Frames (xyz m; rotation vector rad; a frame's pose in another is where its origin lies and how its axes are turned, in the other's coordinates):
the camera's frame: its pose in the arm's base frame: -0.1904 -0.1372 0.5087 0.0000 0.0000 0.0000
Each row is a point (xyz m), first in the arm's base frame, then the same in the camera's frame.
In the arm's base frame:
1: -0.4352 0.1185 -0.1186
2: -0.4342 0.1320 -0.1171
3: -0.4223 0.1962 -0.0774
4: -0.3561 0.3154 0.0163
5: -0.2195 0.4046 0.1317
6: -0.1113 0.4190 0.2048
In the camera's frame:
1: -0.2448 0.2557 -0.6273
2: -0.2438 0.2692 -0.6258
3: -0.2319 0.3334 -0.5861
4: -0.1657 0.4526 -0.4924
5: -0.0291 0.5418 -0.3770
6: 0.0791 0.5562 -0.3039

